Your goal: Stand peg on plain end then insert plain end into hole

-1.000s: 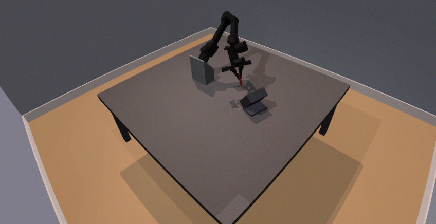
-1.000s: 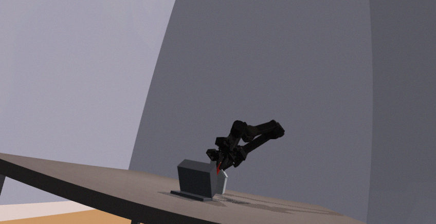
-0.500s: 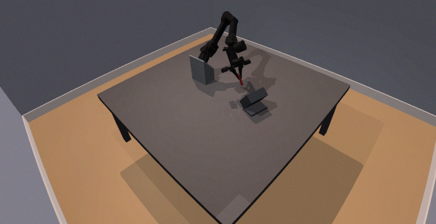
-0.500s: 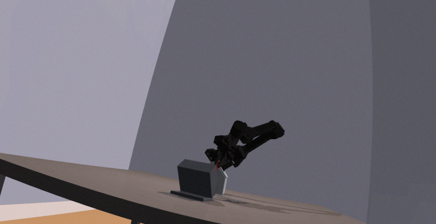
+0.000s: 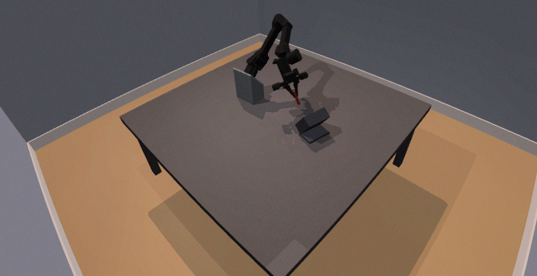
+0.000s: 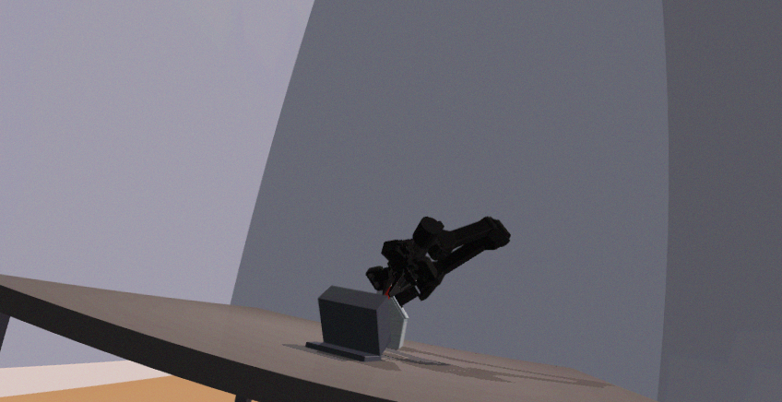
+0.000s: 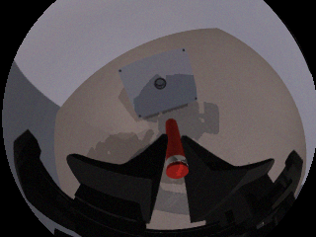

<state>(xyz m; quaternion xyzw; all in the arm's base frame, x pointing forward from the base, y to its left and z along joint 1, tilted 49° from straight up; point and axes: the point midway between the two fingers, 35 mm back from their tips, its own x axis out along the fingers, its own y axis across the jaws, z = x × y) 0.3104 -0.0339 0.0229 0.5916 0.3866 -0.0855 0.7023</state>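
Right now my gripper tip is 130 mm short of the sloped panel, 60 mm above it and 50 mm to the left of it. The rest, counted from my gripper tip: flat base plate 150 mm ahead, 130 mm below, 60 mm to the right; red peg 10 mm to the left, 10 mm behind, 10 mm above.
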